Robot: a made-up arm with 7 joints. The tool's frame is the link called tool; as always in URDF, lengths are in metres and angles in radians. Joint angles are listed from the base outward.
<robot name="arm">
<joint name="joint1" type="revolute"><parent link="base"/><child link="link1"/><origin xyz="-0.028 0.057 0.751" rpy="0 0 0"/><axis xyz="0 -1 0"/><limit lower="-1.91" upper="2.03"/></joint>
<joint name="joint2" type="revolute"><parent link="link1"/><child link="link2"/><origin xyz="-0.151 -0.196 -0.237" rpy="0 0 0"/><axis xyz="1 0 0"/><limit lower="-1.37" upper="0.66"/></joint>
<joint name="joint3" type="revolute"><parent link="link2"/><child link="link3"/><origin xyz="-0.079 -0.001 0.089" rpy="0 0 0"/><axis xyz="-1 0 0"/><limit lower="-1.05" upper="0.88"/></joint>
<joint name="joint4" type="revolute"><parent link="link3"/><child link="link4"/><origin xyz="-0.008 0.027 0.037" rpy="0 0 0"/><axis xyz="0.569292 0.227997 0.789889"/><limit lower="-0.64" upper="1.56"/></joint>
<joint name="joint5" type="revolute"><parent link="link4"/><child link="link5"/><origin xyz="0.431 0.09 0.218" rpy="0 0 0"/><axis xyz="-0.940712 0.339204 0.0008"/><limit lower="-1.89" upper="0.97"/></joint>
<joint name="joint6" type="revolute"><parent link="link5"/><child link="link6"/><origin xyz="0.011 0.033 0.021" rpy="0 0 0"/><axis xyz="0 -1 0"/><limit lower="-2.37" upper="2.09"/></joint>
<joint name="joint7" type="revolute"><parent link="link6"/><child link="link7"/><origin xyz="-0.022 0.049 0.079" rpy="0 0 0"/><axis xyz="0.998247 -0.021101 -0.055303"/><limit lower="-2.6" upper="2.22"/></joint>
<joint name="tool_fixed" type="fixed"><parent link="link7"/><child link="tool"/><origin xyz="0.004 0.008 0.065" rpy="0 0 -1.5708"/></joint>
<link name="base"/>
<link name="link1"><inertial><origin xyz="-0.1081 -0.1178 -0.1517"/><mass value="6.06"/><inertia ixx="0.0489" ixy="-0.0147" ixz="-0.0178" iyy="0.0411" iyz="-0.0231" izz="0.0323"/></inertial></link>
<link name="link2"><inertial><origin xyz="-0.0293 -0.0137 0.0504"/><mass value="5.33"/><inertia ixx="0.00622" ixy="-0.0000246" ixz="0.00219" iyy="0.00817" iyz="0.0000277" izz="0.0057"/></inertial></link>
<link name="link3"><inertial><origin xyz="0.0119 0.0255 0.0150"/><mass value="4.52"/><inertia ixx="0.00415" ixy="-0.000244" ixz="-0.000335" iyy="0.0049" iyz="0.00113" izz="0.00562"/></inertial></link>
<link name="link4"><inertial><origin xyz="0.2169 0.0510 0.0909"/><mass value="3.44"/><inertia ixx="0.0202" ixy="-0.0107" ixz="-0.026" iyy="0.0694" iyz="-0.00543" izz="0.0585"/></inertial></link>
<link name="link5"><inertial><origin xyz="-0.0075 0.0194 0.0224"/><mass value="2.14"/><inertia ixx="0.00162" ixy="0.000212" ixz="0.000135" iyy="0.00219" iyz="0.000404" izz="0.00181"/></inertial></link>
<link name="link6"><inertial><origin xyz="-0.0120 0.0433 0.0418"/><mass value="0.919"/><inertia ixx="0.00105" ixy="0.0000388" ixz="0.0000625" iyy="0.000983" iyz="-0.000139" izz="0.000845"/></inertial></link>
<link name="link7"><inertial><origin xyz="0.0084 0.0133 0.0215"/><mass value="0.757"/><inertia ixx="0.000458" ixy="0" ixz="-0.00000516" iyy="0.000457" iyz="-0.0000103" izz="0.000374"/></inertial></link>
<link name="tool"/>
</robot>
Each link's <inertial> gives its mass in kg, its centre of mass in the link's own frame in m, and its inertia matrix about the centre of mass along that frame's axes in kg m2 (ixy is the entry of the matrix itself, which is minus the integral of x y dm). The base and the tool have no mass. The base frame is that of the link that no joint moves.
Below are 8 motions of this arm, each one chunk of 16 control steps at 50 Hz.
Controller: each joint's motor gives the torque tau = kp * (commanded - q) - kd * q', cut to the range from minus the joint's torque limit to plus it. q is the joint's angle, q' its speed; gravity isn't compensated. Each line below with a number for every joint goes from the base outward.
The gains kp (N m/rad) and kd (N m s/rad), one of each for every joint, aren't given. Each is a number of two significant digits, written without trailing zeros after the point. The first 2 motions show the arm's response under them.
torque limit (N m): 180 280 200 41 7.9 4 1.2
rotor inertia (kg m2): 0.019 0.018 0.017 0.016 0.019 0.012 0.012
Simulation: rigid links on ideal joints. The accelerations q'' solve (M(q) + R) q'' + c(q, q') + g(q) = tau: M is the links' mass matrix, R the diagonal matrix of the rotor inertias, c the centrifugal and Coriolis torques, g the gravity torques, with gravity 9.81 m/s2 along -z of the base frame. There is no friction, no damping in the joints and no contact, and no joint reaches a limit. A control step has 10 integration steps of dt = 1/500 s. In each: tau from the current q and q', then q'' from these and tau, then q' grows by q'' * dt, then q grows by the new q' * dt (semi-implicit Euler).
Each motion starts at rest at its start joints. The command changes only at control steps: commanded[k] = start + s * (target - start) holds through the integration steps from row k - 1 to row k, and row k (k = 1, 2, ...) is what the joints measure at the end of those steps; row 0 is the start. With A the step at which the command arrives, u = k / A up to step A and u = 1 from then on. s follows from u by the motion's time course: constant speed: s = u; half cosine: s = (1 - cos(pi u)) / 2; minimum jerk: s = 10 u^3 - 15 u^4 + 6 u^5; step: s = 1 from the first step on.
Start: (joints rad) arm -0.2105 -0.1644 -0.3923 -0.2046 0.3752 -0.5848 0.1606
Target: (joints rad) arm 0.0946 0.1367 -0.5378 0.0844 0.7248 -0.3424 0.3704
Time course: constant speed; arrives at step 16
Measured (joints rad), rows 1 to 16:
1: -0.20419 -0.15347 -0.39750 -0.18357 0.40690 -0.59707 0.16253
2: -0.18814 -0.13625 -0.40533 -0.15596 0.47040 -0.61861 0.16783
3: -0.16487 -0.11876 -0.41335 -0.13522 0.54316 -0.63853 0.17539
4: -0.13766 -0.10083 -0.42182 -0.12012 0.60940 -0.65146 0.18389
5: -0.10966 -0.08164 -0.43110 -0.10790 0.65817 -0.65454 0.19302
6: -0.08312 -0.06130 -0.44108 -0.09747 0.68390 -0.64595 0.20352
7: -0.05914 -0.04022 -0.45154 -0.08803 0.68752 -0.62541 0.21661
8: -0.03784 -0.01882 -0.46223 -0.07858 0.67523 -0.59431 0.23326
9: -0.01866 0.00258 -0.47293 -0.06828 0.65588 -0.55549 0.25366
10: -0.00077 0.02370 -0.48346 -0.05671 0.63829 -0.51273 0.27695
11: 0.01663 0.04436 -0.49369 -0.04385 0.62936 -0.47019 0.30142
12: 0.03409 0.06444 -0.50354 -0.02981 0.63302 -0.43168 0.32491
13: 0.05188 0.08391 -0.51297 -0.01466 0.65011 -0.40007 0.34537
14: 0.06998 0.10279 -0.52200 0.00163 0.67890 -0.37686 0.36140
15: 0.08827 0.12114 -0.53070 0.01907 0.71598 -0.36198 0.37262
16: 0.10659 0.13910 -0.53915 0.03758 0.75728 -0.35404 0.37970
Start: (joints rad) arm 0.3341 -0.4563 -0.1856 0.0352 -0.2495 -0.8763 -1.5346
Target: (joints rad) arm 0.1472 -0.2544 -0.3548 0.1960 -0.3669 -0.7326 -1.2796
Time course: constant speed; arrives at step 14
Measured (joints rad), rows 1 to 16:
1: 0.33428 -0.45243 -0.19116 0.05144 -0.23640 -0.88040 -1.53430
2: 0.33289 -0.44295 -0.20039 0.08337 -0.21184 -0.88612 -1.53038
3: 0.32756 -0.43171 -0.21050 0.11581 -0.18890 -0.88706 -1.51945
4: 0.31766 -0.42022 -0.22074 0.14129 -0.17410 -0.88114 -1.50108
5: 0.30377 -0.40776 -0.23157 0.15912 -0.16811 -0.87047 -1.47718
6: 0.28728 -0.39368 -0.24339 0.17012 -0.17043 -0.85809 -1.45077
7: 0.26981 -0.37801 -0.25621 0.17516 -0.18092 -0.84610 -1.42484
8: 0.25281 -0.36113 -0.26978 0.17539 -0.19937 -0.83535 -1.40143
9: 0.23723 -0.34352 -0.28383 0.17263 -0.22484 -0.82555 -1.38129
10: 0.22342 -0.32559 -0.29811 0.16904 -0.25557 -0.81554 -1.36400
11: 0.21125 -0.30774 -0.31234 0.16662 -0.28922 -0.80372 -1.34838
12: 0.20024 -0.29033 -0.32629 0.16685 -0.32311 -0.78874 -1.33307
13: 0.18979 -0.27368 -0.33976 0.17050 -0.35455 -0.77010 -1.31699
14: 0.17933 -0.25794 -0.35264 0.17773 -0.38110 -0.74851 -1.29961
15: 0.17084 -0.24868 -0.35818 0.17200 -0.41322 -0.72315 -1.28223
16: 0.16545 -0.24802 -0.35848 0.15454 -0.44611 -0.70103 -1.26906
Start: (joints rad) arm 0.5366 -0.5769 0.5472 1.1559 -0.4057 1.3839 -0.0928
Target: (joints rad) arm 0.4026 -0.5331 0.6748 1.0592 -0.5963 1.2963 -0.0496
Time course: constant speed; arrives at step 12
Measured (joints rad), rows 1 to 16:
1: 0.53645 -0.57440 0.55601 1.16160 -0.40944 1.38309 -0.09254
2: 0.53361 -0.57571 0.56950 1.16851 -0.41693 1.38286 -0.09120
3: 0.52657 -0.57950 0.58530 1.16971 -0.42367 1.38623 -0.08916
4: 0.51551 -0.58350 0.60164 1.16282 -0.42697 1.39657 -0.08694
5: 0.50167 -0.58582 0.61703 1.14979 -0.42761 1.41541 -0.08481
6: 0.48666 -0.58539 0.63045 1.13497 -0.42883 1.44112 -0.08261
7: 0.47182 -0.58203 0.64155 1.12260 -0.43424 1.46869 -0.07986
8: 0.45792 -0.57631 0.65065 1.11487 -0.44625 1.49087 -0.07609
9: 0.44512 -0.56925 0.65856 1.11150 -0.46523 1.50058 -0.07124
10: 0.43323 -0.56193 0.66621 1.11040 -0.48960 1.49356 -0.06568
11: 0.42192 -0.55524 0.67438 1.10888 -0.51654 1.46995 -0.06001
12: 0.41098 -0.54967 0.68351 1.10478 -0.54311 1.43424 -0.05471
13: 0.40131 -0.55068 0.68657 1.09780 -0.56370 1.39632 -0.04974
14: 0.39540 -0.55222 0.68819 1.09394 -0.57294 1.36627 -0.04625
15: 0.39370 -0.55308 0.68873 1.09434 -0.57103 1.34945 -0.04487
16: 0.39545 -0.55313 0.68838 1.09746 -0.56165 1.34643 -0.04585

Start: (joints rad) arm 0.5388 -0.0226 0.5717 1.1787 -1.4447 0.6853 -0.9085
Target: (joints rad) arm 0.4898 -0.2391 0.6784 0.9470 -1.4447 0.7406 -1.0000
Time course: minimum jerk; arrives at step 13
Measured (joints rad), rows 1 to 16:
1: 0.54028 -0.02424 0.57435 1.18183 -1.44990 0.68781 -0.90748
2: 0.54320 -0.03118 0.57850 1.18717 -1.46135 0.69443 -0.90528
3: 0.54567 -0.04307 0.58441 1.18936 -1.47206 0.70440 -0.90331
4: 0.54599 -0.06044 0.59257 1.18269 -1.47616 0.71686 -0.90330
5: 0.54321 -0.08402 0.60380 1.16337 -1.47104 0.73057 -0.90712
6: 0.53729 -0.11400 0.61879 1.13112 -1.45831 0.74387 -0.91642
7: 0.52908 -0.14935 0.63748 1.08993 -1.44309 0.75538 -0.93223
8: 0.51996 -0.18736 0.65856 1.04737 -1.43178 0.76514 -0.95460
9: 0.51130 -0.22372 0.67938 1.01247 -1.42908 0.77502 -0.98210
10: 0.50400 -0.25355 0.69659 0.99216 -1.43596 0.78764 -1.01151
11: 0.49832 -0.27303 0.70744 0.98812 -1.44944 0.80387 -1.03803
12: 0.49394 -0.28082 0.71085 0.99620 -1.46392 0.82152 -1.05631
13: 0.49040 -0.27840 0.70766 1.00869 -1.47325 0.83626 -1.06233
14: 0.48744 -0.26956 0.70014 1.01752 -1.47302 0.84391 -1.05494
15: 0.48518 -0.25863 0.69157 1.01746 -1.46287 0.84227 -1.03658
16: 0.48419 -0.24932 0.68479 1.00766 -1.44740 0.83162 -1.01268

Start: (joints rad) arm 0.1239 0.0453 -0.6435 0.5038 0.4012 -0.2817 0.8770
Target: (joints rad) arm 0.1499 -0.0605 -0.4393 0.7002 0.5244 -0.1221 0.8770
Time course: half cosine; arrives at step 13
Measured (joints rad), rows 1 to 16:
1: 0.12849 0.04462 -0.64064 0.49288 0.39897 -0.27750 0.87890
2: 0.13793 0.04289 -0.63389 0.47117 0.39500 -0.26815 0.88411
3: 0.14769 0.04056 -0.62328 0.45151 0.38936 -0.25590 0.89203
4: 0.15494 0.03683 -0.60875 0.44323 0.38031 -0.24125 0.90142
5: 0.15886 0.03025 -0.59008 0.45053 0.36720 -0.22341 0.91069
6: 0.16014 0.01966 -0.56741 0.47362 0.35347 -0.20174 0.91821
7: 0.16021 0.00489 -0.54156 0.51028 0.34713 -0.17714 0.92254
8: 0.16055 -0.01323 -0.51399 0.55669 0.35788 -0.15237 0.92268
9: 0.16228 -0.03324 -0.48652 0.60783 0.39295 -0.13139 0.91800
10: 0.16600 -0.05345 -0.46103 0.65821 0.45388 -0.11807 0.90820
11: 0.17169 -0.07216 -0.43932 0.70262 0.53551 -0.11486 0.89334
12: 0.17878 -0.08780 -0.42295 0.73674 0.62736 -0.12182 0.87404
13: 0.18623 -0.09901 -0.41320 0.75746 0.71640 -0.13688 0.85184
14: 0.19273 -0.10417 -0.40967 0.76335 0.79017 -0.15610 0.82962
15: 0.19698 -0.10231 -0.41102 0.75529 0.84503 -0.17391 0.81227
16: 0.19819 -0.09495 -0.41580 0.73601 0.87427 -0.18496 0.80385

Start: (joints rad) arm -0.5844 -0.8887 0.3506 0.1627 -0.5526 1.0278 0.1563
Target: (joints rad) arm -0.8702 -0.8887 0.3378 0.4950 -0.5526 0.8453 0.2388
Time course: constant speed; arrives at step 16
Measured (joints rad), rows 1 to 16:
1: -0.57931 -0.89059 0.35088 0.17329 -0.55110 1.02832 0.15688
2: -0.56911 -0.89495 0.35210 0.19842 -0.54527 1.02754 0.15852
3: -0.55993 -0.90050 0.35406 0.23082 -0.53342 1.02352 0.16099
4: -0.55637 -0.90600 0.35621 0.26373 -0.51573 1.01656 0.16368
5: -0.56093 -0.91022 0.35783 0.29319 -0.49486 1.00831 0.16599
6: -0.57407 -0.91247 0.35846 0.31795 -0.47557 1.00029 0.16775
7: -0.59471 -0.91269 0.35799 0.33879 -0.46287 0.99301 0.16940
8: -0.62074 -0.91136 0.35664 0.35752 -0.45996 0.98601 0.17189
9: -0.64963 -0.90920 0.35479 0.37594 -0.46689 0.97808 0.17628
10: -0.67893 -0.90694 0.35285 0.39516 -0.48069 0.96790 0.18325
11: -0.70665 -0.90513 0.35115 0.41542 -0.49666 0.95464 0.19274
12: -0.73146 -0.90402 0.34982 0.43627 -0.51015 0.93833 0.20391
13: -0.75279 -0.90364 0.34886 0.45697 -0.51810 0.91984 0.21534
14: -0.77071 -0.90379 0.34818 0.47681 -0.51973 0.90048 0.22555
15: -0.78579 -0.90423 0.34762 0.49538 -0.51634 0.88144 0.23338
16: -0.79892 -0.90470 0.34705 0.51259 -0.51046 0.86341 0.23841

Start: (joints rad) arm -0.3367 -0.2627 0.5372 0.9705 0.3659 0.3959 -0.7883
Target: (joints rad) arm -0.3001 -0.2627 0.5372 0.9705 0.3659 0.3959 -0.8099
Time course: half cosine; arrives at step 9
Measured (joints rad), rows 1 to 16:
1: -0.33046 -0.26519 0.53971 0.97161 0.36492 0.39724 -0.78800
2: -0.31602 -0.27174 0.54441 0.97250 0.36800 0.39842 -0.78815
3: -0.29776 -0.27951 0.54988 0.97116 0.38180 0.39582 -0.79060
4: -0.27936 -0.28626 0.55465 0.96666 0.40753 0.38791 -0.79697
5: -0.26334 -0.29070 0.55785 0.95943 0.44006 0.37540 -0.80779
6: -0.25100 -0.29249 0.55921 0.95093 0.47054 0.36075 -0.82198
7: -0.24273 -0.29199 0.55895 0.94309 0.49039 0.34720 -0.83706
8: -0.23826 -0.28995 0.55755 0.93769 0.49451 0.33759 -0.84971
9: -0.23704 -0.28715 0.55550 0.93591 0.48262 0.33352 -0.85681
10: -0.23836 -0.28422 0.55327 0.93808 0.45884 0.33511 -0.85644
11: -0.24133 -0.28157 0.55121 0.94366 0.43004 0.34138 -0.84865
12: -0.24504 -0.27948 0.54955 0.95127 0.40350 0.35076 -0.83552
13: -0.24871 -0.27811 0.54844 0.95904 0.38487 0.36145 -0.82049
14: -0.25176 -0.27754 0.54798 0.96523 0.37696 0.37175 -0.80733
15: -0.25386 -0.27778 0.54817 0.96870 0.37959 0.38018 -0.79913
16: -0.25490 -0.27876 0.54897 0.96916 0.39032 0.38574 -0.79750

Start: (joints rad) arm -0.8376 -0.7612 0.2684 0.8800 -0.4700 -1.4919 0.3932
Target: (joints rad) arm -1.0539 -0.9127 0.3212 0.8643 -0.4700 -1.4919 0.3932
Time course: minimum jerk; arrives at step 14
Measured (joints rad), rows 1 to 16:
1: -0.83091 -0.76355 0.27010 0.88167 -0.46934 -1.49328 0.39317
2: -0.81585 -0.77048 0.27323 0.88260 -0.46634 -1.49697 0.39287
3: -0.79837 -0.78090 0.27734 0.87840 -0.46132 -1.50201 0.39219
4: -0.78420 -0.79420 0.28216 0.86643 -0.45741 -1.50662 0.39148
5: -0.77773 -0.81004 0.28775 0.84683 -0.45892 -1.50873 0.39174
6: -0.78138 -0.82805 0.29420 0.82260 -0.46864 -1.50686 0.39423
7: -0.79551 -0.84758 0.30139 0.79896 -0.48580 -1.50093 0.39987
8: -0.81874 -0.86751 0.30888 0.78195 -0.50579 -1.49246 0.40843
9: -0.84864 -0.88655 0.31613 0.77656 -0.52178 -1.48420 0.41826
10: -0.88232 -0.90356 0.32271 0.78484 -0.52700 -1.47964 0.42669
11: -0.91689 -0.91774 0.32845 0.80531 -0.51672 -1.48270 0.43098
12: -0.94970 -0.92854 0.33322 0.83378 -0.48945 -1.49713 0.42937
13: -0.97852 -0.93562 0.33672 0.86500 -0.44747 -1.52514 0.42155
14: -1.00176 -0.93900 0.33856 0.89386 -0.39713 -1.56566 0.40859
15: -1.01872 -0.93941 0.33857 0.91599 -0.34837 -1.61315 0.39267
16: -1.02937 -0.93781 0.33727 0.92844 -0.31223 -1.65878 0.37682

